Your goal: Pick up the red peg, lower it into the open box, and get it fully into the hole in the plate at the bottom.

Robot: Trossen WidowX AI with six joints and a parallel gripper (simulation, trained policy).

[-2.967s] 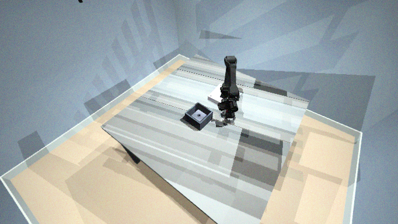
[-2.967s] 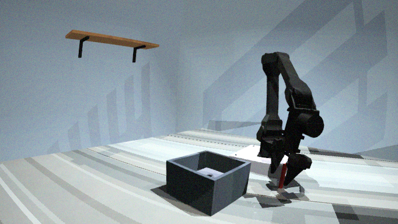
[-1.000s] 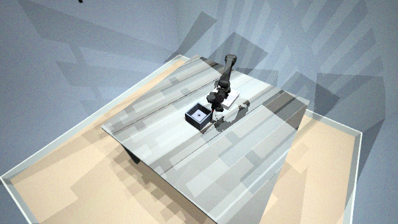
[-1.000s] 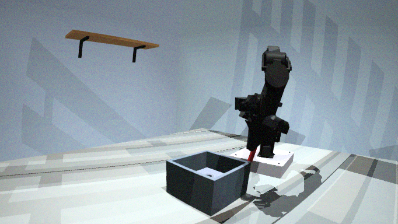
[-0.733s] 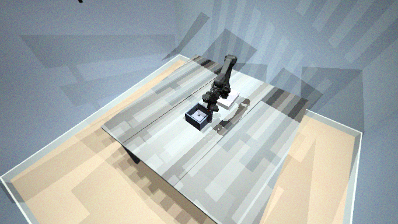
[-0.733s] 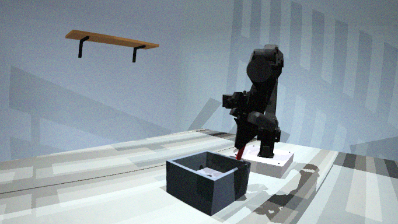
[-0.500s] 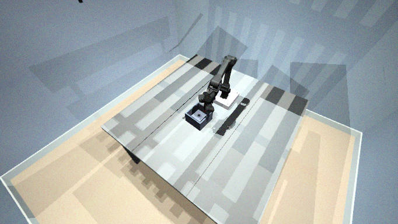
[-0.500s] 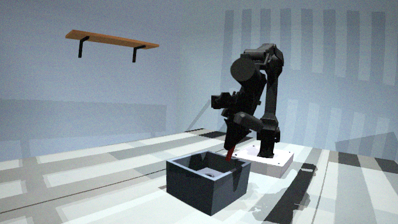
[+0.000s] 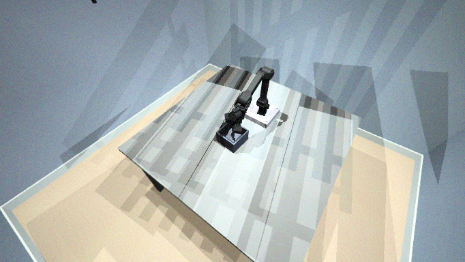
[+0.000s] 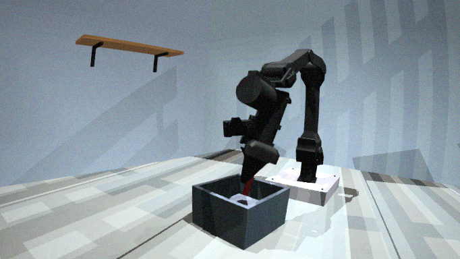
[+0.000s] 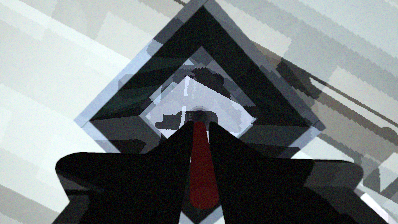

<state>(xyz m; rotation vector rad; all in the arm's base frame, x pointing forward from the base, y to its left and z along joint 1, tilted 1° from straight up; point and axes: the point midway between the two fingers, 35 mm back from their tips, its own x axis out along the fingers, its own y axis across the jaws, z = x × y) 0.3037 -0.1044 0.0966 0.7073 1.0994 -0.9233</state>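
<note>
My gripper tip is 1 cm past the red peg, 1 cm to the right of it and 1 cm below it. The rest, counted from my gripper tip: pale plate 7 cm below; then dark box 8 cm below.
</note>
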